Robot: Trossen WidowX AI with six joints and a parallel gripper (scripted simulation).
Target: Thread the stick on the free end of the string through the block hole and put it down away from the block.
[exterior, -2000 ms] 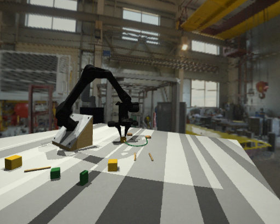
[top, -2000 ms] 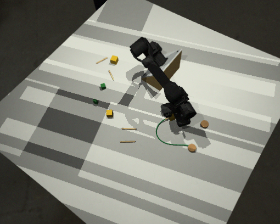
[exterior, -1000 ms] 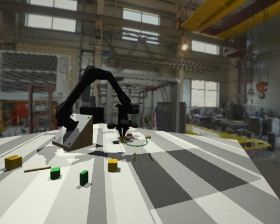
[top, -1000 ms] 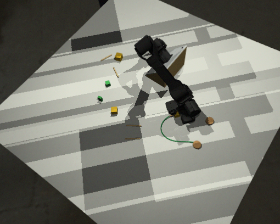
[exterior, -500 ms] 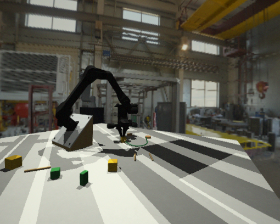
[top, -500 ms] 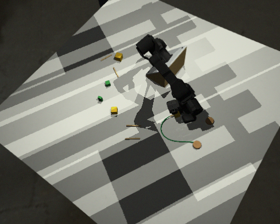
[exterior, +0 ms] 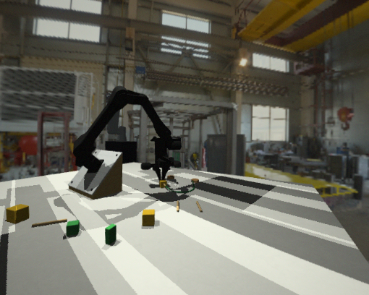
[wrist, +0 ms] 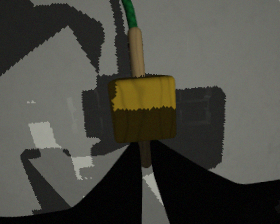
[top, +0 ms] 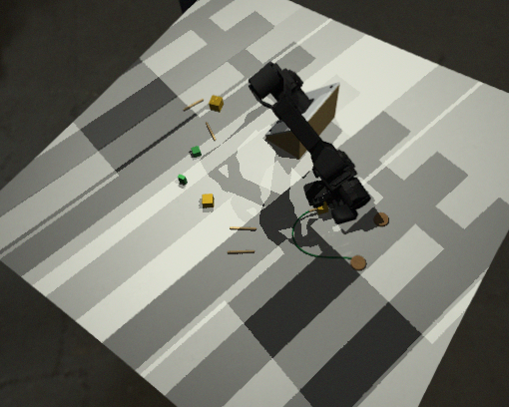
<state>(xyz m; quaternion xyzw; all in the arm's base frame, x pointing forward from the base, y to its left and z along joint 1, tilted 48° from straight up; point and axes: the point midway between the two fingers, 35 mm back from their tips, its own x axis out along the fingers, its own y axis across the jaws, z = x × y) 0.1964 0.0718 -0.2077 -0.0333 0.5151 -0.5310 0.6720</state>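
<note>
Right now the thin wooden stick is 3 cm ahead of my gripper tip and 3 cm to the right of it. From my gripper tip the other things lie so: yellow-brown block (15 cm behind, 49 cm to the right, 1 cm above); green cube (3 cm ahead, 45 cm to the right); round wooden button (12 cm ahead, 14 cm to the left).
</note>
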